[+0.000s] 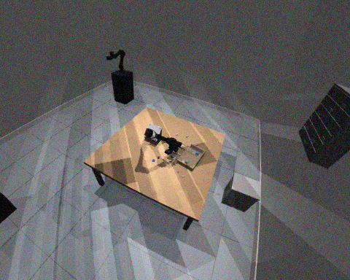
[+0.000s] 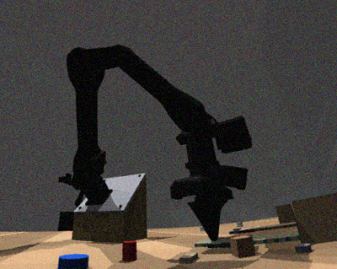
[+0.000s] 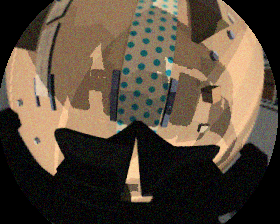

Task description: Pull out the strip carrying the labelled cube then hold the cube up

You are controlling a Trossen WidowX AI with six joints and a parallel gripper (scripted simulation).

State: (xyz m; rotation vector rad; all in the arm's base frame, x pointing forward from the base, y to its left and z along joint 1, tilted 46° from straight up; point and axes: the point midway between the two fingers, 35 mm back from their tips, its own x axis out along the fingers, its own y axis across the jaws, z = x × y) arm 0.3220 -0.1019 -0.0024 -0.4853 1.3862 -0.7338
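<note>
The thin strip is 10 cm ahead of my gripper tip and 2 cm to the right of it. The rest, counted from my gripper tip: red cylinder: 13 cm to the right, 9 cm behind, 1 cm above; then grey disc: 12 cm to the right, 10 cm ahead; then brown block: 11 cm to the right, 4 cm ahead.
</note>
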